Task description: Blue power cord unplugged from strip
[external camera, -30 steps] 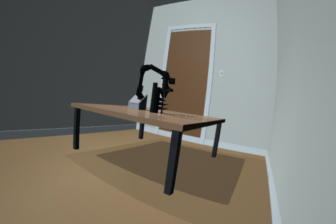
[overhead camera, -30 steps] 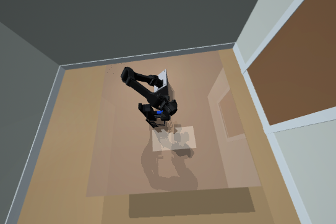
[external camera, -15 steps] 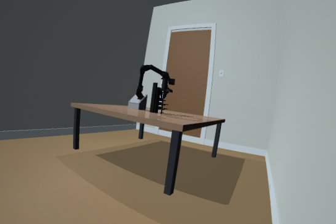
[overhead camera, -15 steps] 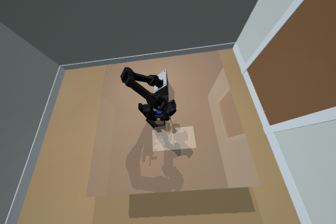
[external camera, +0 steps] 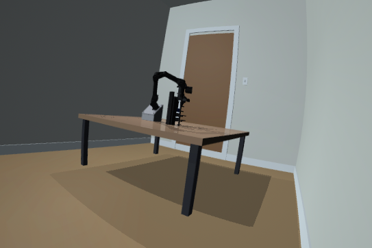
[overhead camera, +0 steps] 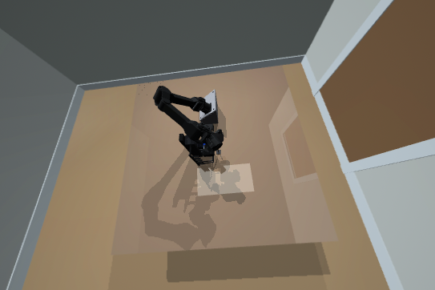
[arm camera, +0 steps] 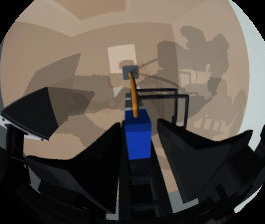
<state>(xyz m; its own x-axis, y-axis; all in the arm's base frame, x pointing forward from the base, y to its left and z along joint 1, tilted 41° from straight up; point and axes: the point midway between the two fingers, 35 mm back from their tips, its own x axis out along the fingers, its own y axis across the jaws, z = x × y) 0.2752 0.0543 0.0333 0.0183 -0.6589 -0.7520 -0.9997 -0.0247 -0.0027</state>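
My gripper tip is now 40 mm to the left of the blue plug and 10 mm above it. From my gripper tip the other things lie so: black power strip: 110 mm to the right, 30 mm below.
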